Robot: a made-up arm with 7 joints. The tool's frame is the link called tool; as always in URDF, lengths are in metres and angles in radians. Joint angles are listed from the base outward.
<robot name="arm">
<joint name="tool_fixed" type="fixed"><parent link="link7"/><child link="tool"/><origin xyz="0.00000 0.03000 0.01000" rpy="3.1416 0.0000 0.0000"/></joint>
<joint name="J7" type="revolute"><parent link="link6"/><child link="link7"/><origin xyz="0.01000 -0.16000 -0.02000" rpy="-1.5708 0.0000 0.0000"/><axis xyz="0 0 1"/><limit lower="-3.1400" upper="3.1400"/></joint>
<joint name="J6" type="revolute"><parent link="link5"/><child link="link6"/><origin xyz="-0.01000 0.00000 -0.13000" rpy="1.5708 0.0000 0.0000"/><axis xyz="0 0 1"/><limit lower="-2.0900" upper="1.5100"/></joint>
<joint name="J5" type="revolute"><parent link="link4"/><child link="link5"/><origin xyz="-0.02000 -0.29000 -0.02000" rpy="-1.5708 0.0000 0.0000"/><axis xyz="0 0 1"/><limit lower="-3.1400" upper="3.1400"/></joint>
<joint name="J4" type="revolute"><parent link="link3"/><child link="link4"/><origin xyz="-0.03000 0.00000 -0.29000" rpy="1.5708 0.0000 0.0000"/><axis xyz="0 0 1"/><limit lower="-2.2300" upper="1.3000"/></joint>
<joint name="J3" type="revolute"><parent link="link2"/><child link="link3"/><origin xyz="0.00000 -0.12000 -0.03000" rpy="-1.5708 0.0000 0.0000"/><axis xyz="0 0 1"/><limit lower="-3.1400" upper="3.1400"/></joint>
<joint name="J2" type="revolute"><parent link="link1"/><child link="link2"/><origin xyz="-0.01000 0.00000 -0.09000" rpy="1.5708 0.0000 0.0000"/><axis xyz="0 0 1"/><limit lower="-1.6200" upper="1.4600"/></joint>
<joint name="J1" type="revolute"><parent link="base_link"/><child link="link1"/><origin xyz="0.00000 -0.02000 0.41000" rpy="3.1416 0.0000 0.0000"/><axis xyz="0 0 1"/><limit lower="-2.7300" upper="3.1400"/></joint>
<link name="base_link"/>
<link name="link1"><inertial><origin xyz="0.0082 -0.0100 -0.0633"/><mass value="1.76"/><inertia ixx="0.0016" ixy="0" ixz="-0.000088" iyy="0.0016" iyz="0" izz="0.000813"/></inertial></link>
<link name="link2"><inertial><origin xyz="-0.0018 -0.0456 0.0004"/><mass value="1.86"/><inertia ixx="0.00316" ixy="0" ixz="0" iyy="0.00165" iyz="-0.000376" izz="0.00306"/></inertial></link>
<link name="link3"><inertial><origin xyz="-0.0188 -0.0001 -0.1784"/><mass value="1.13"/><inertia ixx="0.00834" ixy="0" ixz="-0.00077" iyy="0.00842" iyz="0" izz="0.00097"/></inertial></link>
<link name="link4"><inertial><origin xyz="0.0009 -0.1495 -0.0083"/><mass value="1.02"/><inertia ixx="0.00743" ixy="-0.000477" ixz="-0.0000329" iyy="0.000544" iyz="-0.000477" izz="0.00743"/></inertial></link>
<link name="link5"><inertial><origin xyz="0.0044 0.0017 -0.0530"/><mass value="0.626"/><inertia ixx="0.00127" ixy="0" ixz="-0.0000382" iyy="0.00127" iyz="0" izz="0.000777"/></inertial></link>
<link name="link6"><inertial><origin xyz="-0.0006 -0.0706 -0.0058"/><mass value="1"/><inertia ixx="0.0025" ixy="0.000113" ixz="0.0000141" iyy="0.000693" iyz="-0.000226" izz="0.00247"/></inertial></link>
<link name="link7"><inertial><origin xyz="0.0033 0.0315 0.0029"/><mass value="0.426"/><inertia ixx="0.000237" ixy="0" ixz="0" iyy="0.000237" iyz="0" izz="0.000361"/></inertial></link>
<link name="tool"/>
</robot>
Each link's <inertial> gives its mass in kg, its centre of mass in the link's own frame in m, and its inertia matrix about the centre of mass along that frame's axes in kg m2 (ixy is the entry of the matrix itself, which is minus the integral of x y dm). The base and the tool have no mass. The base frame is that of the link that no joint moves.
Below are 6 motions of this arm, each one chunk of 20 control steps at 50 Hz.
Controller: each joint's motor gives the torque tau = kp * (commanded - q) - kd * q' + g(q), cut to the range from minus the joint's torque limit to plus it. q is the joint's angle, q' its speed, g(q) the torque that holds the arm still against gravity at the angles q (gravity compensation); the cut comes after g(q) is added. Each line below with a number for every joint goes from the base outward.
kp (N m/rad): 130 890 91 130 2.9 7.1 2.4
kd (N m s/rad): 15 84 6.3 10 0.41 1 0.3
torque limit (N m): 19 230 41 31 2.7 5 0.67
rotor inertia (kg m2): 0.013 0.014 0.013 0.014 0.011 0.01 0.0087
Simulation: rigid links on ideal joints. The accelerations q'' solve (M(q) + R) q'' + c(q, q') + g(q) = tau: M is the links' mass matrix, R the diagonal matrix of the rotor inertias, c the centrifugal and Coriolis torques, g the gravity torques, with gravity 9.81 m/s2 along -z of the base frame. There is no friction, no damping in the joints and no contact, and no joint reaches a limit. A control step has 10 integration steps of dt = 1/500 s. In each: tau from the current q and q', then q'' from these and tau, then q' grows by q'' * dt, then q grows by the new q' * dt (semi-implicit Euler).
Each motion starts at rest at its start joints. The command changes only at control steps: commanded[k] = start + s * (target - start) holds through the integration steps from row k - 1 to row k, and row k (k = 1, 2, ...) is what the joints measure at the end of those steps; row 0 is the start. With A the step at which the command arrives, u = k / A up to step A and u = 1 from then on. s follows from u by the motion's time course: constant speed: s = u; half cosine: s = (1 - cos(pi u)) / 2; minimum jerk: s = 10 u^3 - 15 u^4 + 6 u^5; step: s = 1 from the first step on.
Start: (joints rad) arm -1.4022 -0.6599 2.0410 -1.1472 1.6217 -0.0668 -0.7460
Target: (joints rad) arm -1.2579 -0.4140 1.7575 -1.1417 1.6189 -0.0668 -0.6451
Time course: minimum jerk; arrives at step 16
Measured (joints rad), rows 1 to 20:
1: -1.4022 -0.6598 2.0409 -1.1472 1.6217 -0.0669 -0.7460
2: -1.4022 -0.6591 2.0399 -1.1468 1.6220 -0.0673 -0.7458
3: -1.4019 -0.6570 2.0371 -1.1459 1.6226 -0.0683 -0.7454
4: -1.4013 -0.6529 2.0314 -1.1440 1.6237 -0.0700 -0.7445
5: -1.3998 -0.6460 2.0217 -1.1413 1.6254 -0.0722 -0.7431
6: -1.3971 -0.6361 2.0076 -1.1379 1.6275 -0.0746 -0.7409
7: -1.3929 -0.6229 1.9887 -1.1341 1.6299 -0.0767 -0.7379
8: -1.3869 -0.6069 1.9656 -1.1306 1.6321 -0.0780 -0.7341
9: -1.3791 -0.5885 1.9389 -1.1278 1.6337 -0.0779 -0.7294
10: -1.3695 -0.5685 1.9099 -1.1262 1.6345 -0.0762 -0.7240
11: -1.3586 -0.5479 1.8804 -1.1261 1.6340 -0.0729 -0.7178
12: -1.3466 -0.5275 1.8520 -1.1278 1.6321 -0.0681 -0.7111
13: -1.3344 -0.5083 1.8266 -1.1308 1.6289 -0.0624 -0.7040
14: -1.3224 -0.4912 1.8054 -1.1349 1.6246 -0.0564 -0.6968
15: -1.3112 -0.4767 1.7893 -1.1395 1.6199 -0.0509 -0.6898
16: -1.3012 -0.4647 1.7781 -1.1441 1.6152 -0.0467 -0.6830
17: -1.2923 -0.4549 1.7709 -1.1481 1.6113 -0.0443 -0.6766
18: -1.2846 -0.4468 1.7670 -1.1511 1.6084 -0.0439 -0.6706
19: -1.2780 -0.4403 1.7653 -1.1531 1.6067 -0.0453 -0.6651
20: -1.2723 -0.4349 1.7652 -1.1541 1.6062 -0.0482 -0.6602

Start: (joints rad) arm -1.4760 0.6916 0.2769 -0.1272 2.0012 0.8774 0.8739
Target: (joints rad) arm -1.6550 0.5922 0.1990 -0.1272 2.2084 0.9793 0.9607
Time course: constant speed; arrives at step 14
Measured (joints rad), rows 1 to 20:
1: -1.4773 0.6906 0.2751 -0.1256 2.0018 0.8779 0.8743
2: -1.4800 0.6886 0.2719 -0.1233 2.0019 0.8789 0.8757
3: -1.4841 0.6858 0.2678 -0.1209 2.0014 0.8806 0.8782
4: -1.4896 0.6822 0.2632 -0.1187 2.0008 0.8828 0.8817
5: -1.4963 0.6780 0.2583 -0.1169 2.0006 0.8857 0.8860
6: -1.5040 0.6732 0.2532 -0.1157 2.0015 0.8892 0.8909
7: -1.5128 0.6679 0.2481 -0.1150 2.0040 0.8933 0.8961
8: -1.5224 0.6621 0.2431 -0.1148 2.0084 0.8978 0.9015
9: -1.5327 0.6561 0.2380 -0.1151 2.0151 0.9027 0.9070
10: -1.5437 0.6497 0.2331 -0.1158 2.0240 0.9079 0.9125
11: -1.5551 0.6431 0.2281 -0.1167 2.0352 0.9134 0.9179
12: -1.5670 0.6363 0.2232 -0.1179 2.0484 0.9191 0.9233
13: -1.5791 0.6294 0.2183 -0.1191 2.0633 0.9250 0.9287
14: -1.5915 0.6224 0.2134 -0.1204 2.0797 0.9311 0.9339
15: -1.6027 0.6163 0.2103 -0.1231 2.0967 0.9369 0.9388
16: -1.6123 0.6112 0.2085 -0.1264 2.1150 0.9423 0.9427
17: -1.6204 0.6068 0.2074 -0.1298 2.1341 0.9475 0.9454
18: -1.6272 0.6032 0.2067 -0.1328 2.1534 0.9526 0.9472
19: -1.6327 0.6002 0.2062 -0.1353 2.1719 0.9574 0.9482
20: -1.6373 0.5979 0.2058 -0.1372 2.1889 0.9619 0.9487

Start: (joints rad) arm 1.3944 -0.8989 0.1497 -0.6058 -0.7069 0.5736 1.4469
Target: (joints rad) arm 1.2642 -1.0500 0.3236 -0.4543 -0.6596 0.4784 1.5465
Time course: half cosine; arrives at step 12
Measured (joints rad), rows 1 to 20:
1: 1.3942 -0.8993 0.1505 -0.6051 -0.7070 0.5736 1.4470
2: 1.3932 -0.9010 0.1536 -0.6024 -0.7073 0.5736 1.4474
3: 1.3913 -0.9045 0.1599 -0.5969 -0.7077 0.5736 1.4485
4: 1.3883 -0.9101 0.1697 -0.5884 -0.7081 0.5737 1.4505
5: 1.3840 -0.9181 0.1831 -0.5771 -0.7086 0.5737 1.4536
6: 1.3786 -0.9281 0.1994 -0.5635 -0.7090 0.5733 1.4581
7: 1.3722 -0.9399 0.2180 -0.5482 -0.7093 0.5724 1.4641
8: 1.3651 -0.9530 0.2376 -0.5324 -0.7095 0.5706 1.4713
9: 1.3573 -0.9667 0.2570 -0.5171 -0.7094 0.5678 1.4795
10: 1.3492 -0.9802 0.2748 -0.5031 -0.7088 0.5636 1.4885
11: 1.3409 -0.9928 0.2898 -0.4916 -0.7077 0.5580 1.4976
12: 1.3326 -1.0038 0.3009 -0.4831 -0.7056 0.5509 1.5065
13: 1.3245 -1.0129 0.3082 -0.4775 -0.7027 0.5425 1.5145
14: 1.3165 -1.0205 0.3128 -0.4739 -0.6991 0.5331 1.5216
15: 1.3087 -1.0268 0.3154 -0.4716 -0.6950 0.5231 1.5275
16: 1.3011 -1.0319 0.3167 -0.4701 -0.6903 0.5130 1.5323
17: 1.2939 -1.0362 0.3171 -0.4690 -0.6853 0.5033 1.5361
18: 1.2872 -1.0396 0.3170 -0.4680 -0.6801 0.4944 1.5390
19: 1.2809 -1.0423 0.3166 -0.4670 -0.6749 0.4864 1.5410
20: 1.2751 -1.0444 0.3161 -0.4660 -0.6697 0.4796 1.5424

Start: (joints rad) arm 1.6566 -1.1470 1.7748 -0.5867 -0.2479 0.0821 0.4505
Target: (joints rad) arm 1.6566 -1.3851 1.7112 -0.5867 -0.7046 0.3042 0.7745
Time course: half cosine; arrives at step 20
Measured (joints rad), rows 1 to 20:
1: 1.6566 -1.1472 1.7751 -0.5867 -0.2481 0.0822 0.4506
2: 1.6567 -1.1480 1.7762 -0.5869 -0.2488 0.0829 0.4511
3: 1.6568 -1.1496 1.7780 -0.5872 -0.2506 0.0843 0.4526
4: 1.6571 -1.1525 1.7803 -0.5876 -0.2540 0.0869 0.4555
5: 1.6575 -1.1569 1.7826 -0.5882 -0.2594 0.0906 0.4603
6: 1.6581 -1.1629 1.7846 -0.5889 -0.2674 0.0957 0.4671
7: 1.6588 -1.1707 1.7857 -0.5897 -0.2780 0.1020 0.4763
8: 1.6596 -1.1802 1.7858 -0.5905 -0.2916 0.1096 0.4878
9: 1.6605 -1.1914 1.7844 -0.5912 -0.3081 0.1184 0.5015
10: 1.6614 -1.2042 1.7816 -0.5918 -0.3275 0.1283 0.5172
11: 1.6623 -1.2183 1.7772 -0.5921 -0.3494 0.1391 0.5347
12: 1.6630 -1.2334 1.7713 -0.5923 -0.3736 0.1506 0.5536
13: 1.6637 -1.2493 1.7642 -0.5922 -0.3995 0.1626 0.5734
14: 1.6641 -1.2656 1.7560 -0.5918 -0.4266 0.1748 0.5938
15: 1.6642 -1.2819 1.7470 -0.5911 -0.4540 0.1868 0.6142
16: 1.6641 -1.2978 1.7376 -0.5903 -0.4810 0.1983 0.6342
17: 1.6636 -1.3129 1.7281 -0.5893 -0.5071 0.2090 0.6535
18: 1.6629 -1.3269 1.7187 -0.5881 -0.5313 0.2185 0.6715
19: 1.6618 -1.3393 1.7099 -0.5870 -0.5533 0.2267 0.6879
20: 1.6606 -1.3500 1.7019 -0.5858 -0.5723 0.2333 0.7023

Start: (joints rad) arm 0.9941 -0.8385 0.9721 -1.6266 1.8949 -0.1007 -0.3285
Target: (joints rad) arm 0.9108 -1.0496 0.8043 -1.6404 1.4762 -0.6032 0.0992
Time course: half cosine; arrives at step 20
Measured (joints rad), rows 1 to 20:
1: 0.9941 -0.8387 0.9722 -1.6265 1.8948 -0.1010 -0.3284
2: 0.9939 -0.8395 0.9724 -1.6263 1.8942 -0.1025 -0.3278
3: 0.9937 -0.8413 0.9724 -1.6259 1.8928 -0.1062 -0.3260
4: 0.9933 -0.8442 0.9721 -1.6254 1.8904 -0.1130 -0.3225
5: 0.9928 -0.8486 0.9711 -1.6249 1.8864 -0.1235 -0.3166
6: 0.9921 -0.8545 0.9691 -1.6243 1.8807 -0.1378 -0.3079
7: 0.9912 -0.8619 0.9660 -1.6239 1.8729 -0.1559 -0.2961
8: 0.9898 -0.8708 0.9615 -1.6237 1.8630 -0.1776 -0.2812
9: 0.9881 -0.8811 0.9554 -1.6237 1.8507 -0.2024 -0.2631
10: 0.9858 -0.8926 0.9478 -1.6240 1.8361 -0.2297 -0.2421
11: 0.9830 -0.9051 0.9385 -1.6245 1.8192 -0.2589 -0.2187
12: 0.9796 -0.9184 0.9278 -1.6252 1.8002 -0.2892 -0.1933
13: 0.9755 -0.9322 0.9157 -1.6262 1.7793 -0.3197 -0.1665
14: 0.9709 -0.9461 0.9024 -1.6274 1.7567 -0.3498 -0.1388
15: 0.9657 -0.9600 0.8882 -1.6288 1.7328 -0.3786 -0.1111
16: 0.9600 -0.9734 0.8734 -1.6304 1.7079 -0.4055 -0.0838
17: 0.9539 -0.9860 0.8584 -1.6322 1.6824 -0.4299 -0.0578
18: 0.9475 -0.9976 0.8436 -1.6341 1.6567 -0.4512 -0.0335
19: 0.9411 -1.0079 0.8294 -1.6361 1.6311 -0.4691 -0.0115
20: 0.9346 -1.0165 0.8162 -1.6381 1.6060 -0.4832 0.0076

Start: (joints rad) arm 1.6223 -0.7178 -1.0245 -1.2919 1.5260 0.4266 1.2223
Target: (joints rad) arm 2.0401 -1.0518 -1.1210 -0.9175 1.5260 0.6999 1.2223
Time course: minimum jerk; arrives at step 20
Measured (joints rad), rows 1 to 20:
1: 1.6223 -0.7179 -1.0246 -1.2919 1.5260 0.4266 1.2223
2: 1.6225 -0.7184 -1.0252 -1.2915 1.5263 0.4268 1.2222
3: 1.6230 -0.7199 -1.0268 -1.2904 1.5271 0.4277 1.2220
4: 1.6241 -0.7231 -1.0302 -1.2880 1.5287 0.4299 1.2213
5: 1.6262 -0.7286 -1.0356 -1.2836 1.5313 0.4343 1.2202
6: 1.6297 -0.7368 -1.0435 -1.2765 1.5349 0.4415 1.2183
7: 1.6349 -0.7479 -1.0536 -1.2663 1.5393 0.4522 1.2157
8: 1.6421 -0.7621 -1.0660 -1.2527 1.5445 0.4666 1.2124
9: 1.6515 -0.7792 -1.0800 -1.2354 1.5501 0.4847 1.2085
10: 1.6634 -0.7988 -1.0952 -1.2148 1.5557 0.5061 1.2041
11: 1.6779 -0.8205 -1.1107 -1.1909 1.5608 0.5302 1.1996
12: 1.6949 -0.8436 -1.1256 -1.1644 1.5650 0.5560 1.1952
13: 1.7145 -0.8674 -1.1392 -1.1360 1.5678 0.5822 1.1914
14: 1.7365 -0.8912 -1.1505 -1.1065 1.5686 0.6075 1.1885
15: 1.7608 -0.9143 -1.1586 -1.0768 1.5669 0.6306 1.1868
16: 1.7871 -0.9360 -1.1631 -1.0479 1.5626 0.6502 1.1865
17: 1.8151 -0.9558 -1.1635 -1.0207 1.5556 0.6652 1.1878
18: 1.8443 -0.9732 -1.1598 -0.9958 1.5462 0.6750 1.1908
19: 1.8740 -0.9882 -1.1524 -0.9739 1.5349 0.6795 1.1953
20: 1.9038 -1.0007 -1.1422 -0.9552 1.5225 0.6789 1.2011

